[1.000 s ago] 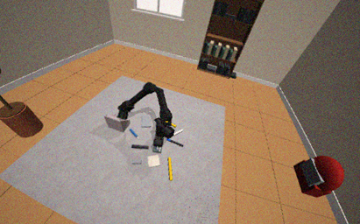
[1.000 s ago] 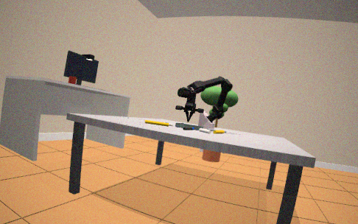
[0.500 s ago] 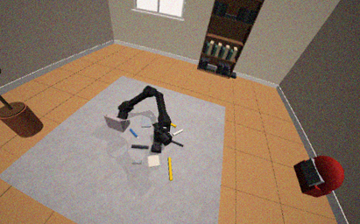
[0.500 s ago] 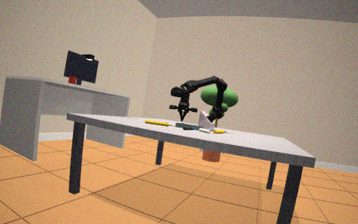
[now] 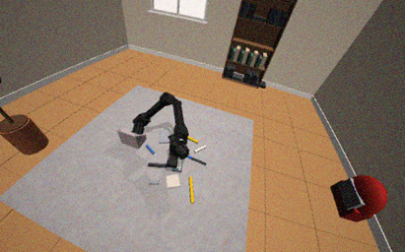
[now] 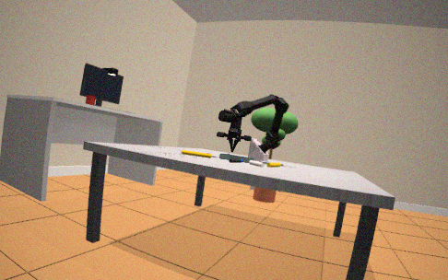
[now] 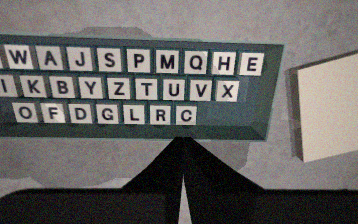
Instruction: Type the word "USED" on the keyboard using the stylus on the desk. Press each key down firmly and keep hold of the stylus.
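My gripper tip is now 17 cm past the blue stylus, 3 cm above it and 2 cm to the right of it. From my gripper tip the other things lie so: dark pen: 11 cm ahead, 8 cm to the left, 3 cm below; then white pad: 12 cm to the right, 4 cm below, 4 cm ahead; then black bar: 9 cm behind, 6 cm to the right, 3 cm below.
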